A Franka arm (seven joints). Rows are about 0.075 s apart.
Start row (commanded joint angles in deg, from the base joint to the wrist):
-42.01 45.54 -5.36 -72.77 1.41 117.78 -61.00
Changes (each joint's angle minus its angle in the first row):
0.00 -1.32 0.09 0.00 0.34 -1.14 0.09
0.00 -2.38 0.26 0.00 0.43 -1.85 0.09
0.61 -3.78 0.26 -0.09 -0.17 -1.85 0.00
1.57 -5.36 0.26 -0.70 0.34 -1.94 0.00
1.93 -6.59 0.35 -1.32 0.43 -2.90 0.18
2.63 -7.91 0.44 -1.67 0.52 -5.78 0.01
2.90 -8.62 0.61 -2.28 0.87 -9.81 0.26
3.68 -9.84 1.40 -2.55 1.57 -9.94 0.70
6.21 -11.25 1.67 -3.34 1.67 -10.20 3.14
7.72 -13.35 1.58 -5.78 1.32 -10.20 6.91
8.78 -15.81 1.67 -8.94 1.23 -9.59 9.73
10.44 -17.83 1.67 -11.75 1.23 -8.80 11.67
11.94 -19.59 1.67 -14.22 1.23 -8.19 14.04
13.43 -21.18 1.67 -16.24 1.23 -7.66 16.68
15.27 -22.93 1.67 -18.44 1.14 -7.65 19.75
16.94 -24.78 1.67 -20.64 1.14 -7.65 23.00
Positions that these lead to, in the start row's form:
-42.01 44.22 -5.27 -72.77 1.75 116.64 -60.91
-42.01 43.16 -5.10 -72.77 1.84 115.93 -60.91
-41.40 41.76 -5.10 -72.86 1.24 115.93 -61.00
-40.44 40.18 -5.10 -73.47 1.75 115.84 -61.00
-40.08 38.95 -5.01 -74.09 1.84 114.88 -60.82
-39.38 37.63 -4.92 -74.44 1.93 112.00 -60.99
-39.11 36.92 -4.75 -75.05 2.28 107.97 -60.74
-38.33 35.70 -3.96 -75.32 2.98 107.84 -60.30
-35.80 34.29 -3.69 -76.11 3.08 107.58 -57.86
-34.29 32.19 -3.78 -78.55 2.73 107.58 -54.09
-33.23 29.73 -3.69 -81.71 2.64 108.19 -51.27
-31.57 27.71 -3.69 -84.52 2.64 108.98 -49.33
-30.07 25.95 -3.69 -86.99 2.64 109.59 -46.96
-28.58 24.36 -3.69 -89.01 2.64 110.12 -44.32
-26.74 22.61 -3.69 -91.21 2.55 110.13 -41.25
-25.07 20.76 -3.69 -93.41 2.55 110.13 -38.00

